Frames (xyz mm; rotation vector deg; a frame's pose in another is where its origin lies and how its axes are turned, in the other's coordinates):
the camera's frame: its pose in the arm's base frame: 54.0 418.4 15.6 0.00 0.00 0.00
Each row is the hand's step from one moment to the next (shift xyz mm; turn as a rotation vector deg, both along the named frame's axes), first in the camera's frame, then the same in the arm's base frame.
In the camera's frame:
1: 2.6 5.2 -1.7 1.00 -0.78 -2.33
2: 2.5 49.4 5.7 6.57 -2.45 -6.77
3: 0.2 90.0 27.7 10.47 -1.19 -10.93
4: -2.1 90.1 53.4 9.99 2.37 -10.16
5: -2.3 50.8 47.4 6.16 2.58 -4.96
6: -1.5 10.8 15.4 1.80 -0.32 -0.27
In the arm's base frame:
1: 2.6 5.2 -1.7 1.00 -0.78 -2.33
2: 2.5 49.4 5.7 6.57 -2.45 -6.77
3: 0.2 90.0 27.7 10.47 -1.19 -10.93
4: -2.1 90.1 53.4 9.99 2.37 -10.16
5: -2.3 50.8 47.4 6.16 2.58 -4.96
6: -1.5 10.8 15.4 1.80 -0.32 -0.27

